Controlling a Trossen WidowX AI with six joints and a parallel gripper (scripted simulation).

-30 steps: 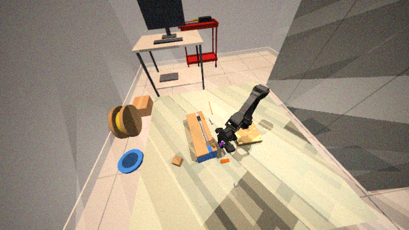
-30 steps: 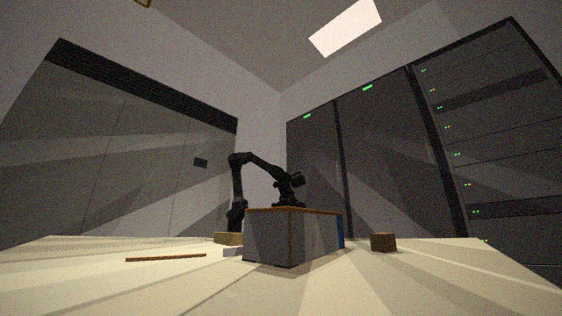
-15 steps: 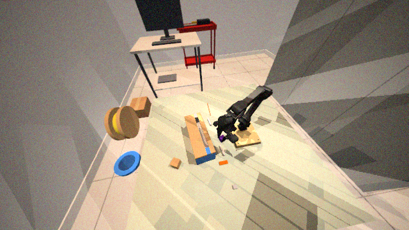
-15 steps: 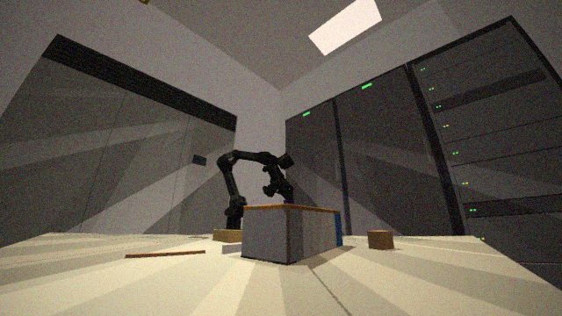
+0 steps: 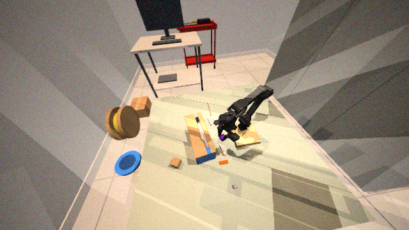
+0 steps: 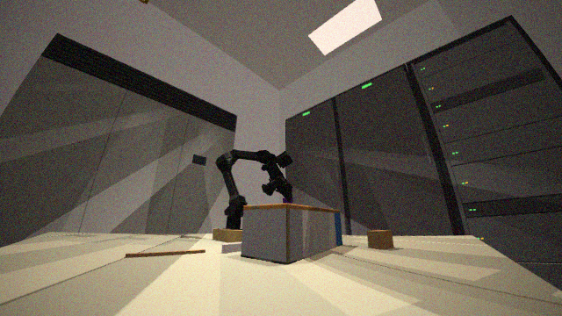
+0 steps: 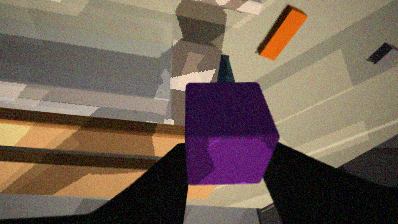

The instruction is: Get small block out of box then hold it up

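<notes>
My gripper tip is 2 cm past the purple block. Round my gripper tip: long box (9 cm ahead, 14 cm to the right, 11 cm below); thin rod (7 cm behind, 46 cm to the right, 17 cm below); orange flat piece (1 cm ahead, 10 cm to the left, 16 cm below).
</notes>
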